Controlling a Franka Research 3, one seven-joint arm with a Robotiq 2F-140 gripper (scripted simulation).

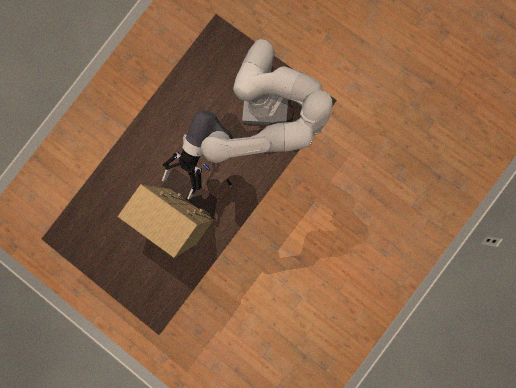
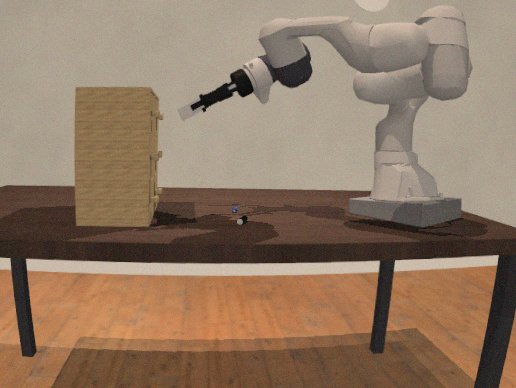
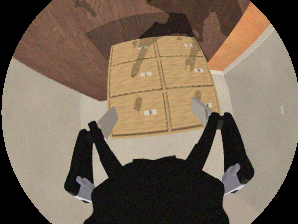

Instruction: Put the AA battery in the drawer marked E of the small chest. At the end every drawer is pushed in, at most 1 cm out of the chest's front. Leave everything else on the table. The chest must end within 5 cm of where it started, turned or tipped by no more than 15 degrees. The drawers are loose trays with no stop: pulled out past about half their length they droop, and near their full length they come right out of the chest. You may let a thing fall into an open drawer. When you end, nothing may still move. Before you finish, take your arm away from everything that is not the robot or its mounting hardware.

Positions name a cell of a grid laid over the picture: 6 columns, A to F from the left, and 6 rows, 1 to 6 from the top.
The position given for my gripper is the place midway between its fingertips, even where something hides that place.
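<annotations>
My gripper: image 1 (C3), image 2 (C2), image 3 (D3).
</annotations>
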